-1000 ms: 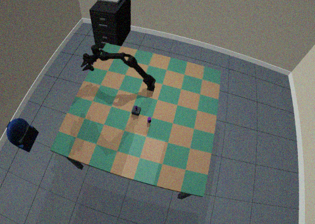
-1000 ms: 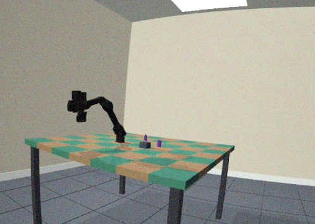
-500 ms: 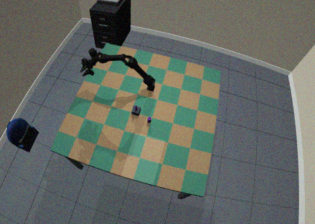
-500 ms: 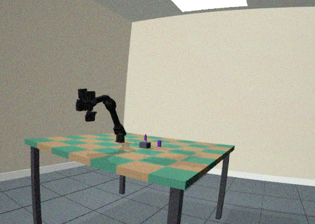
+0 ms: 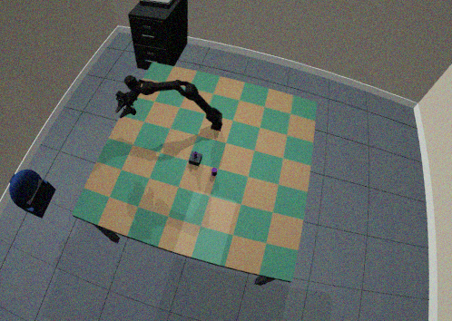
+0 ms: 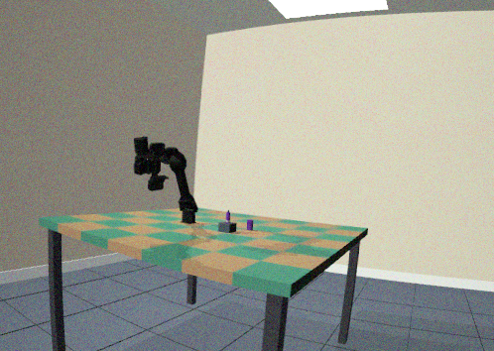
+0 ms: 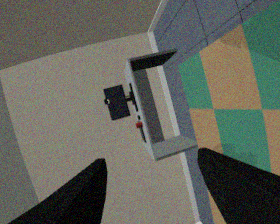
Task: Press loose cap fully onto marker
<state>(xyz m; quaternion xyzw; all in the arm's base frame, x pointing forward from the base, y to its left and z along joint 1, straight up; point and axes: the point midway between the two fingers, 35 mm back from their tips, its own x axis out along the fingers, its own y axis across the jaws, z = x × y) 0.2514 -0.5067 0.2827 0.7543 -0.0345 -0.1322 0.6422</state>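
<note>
Now: gripper tip 59 cm to the right of the purple cap, 25 cm above it and 5 cm short of it. Also, from my gripper tip: purple marker: 46 cm to the left, 20 cm below; then holder block: 46 cm to the left, 26 cm below.
</note>
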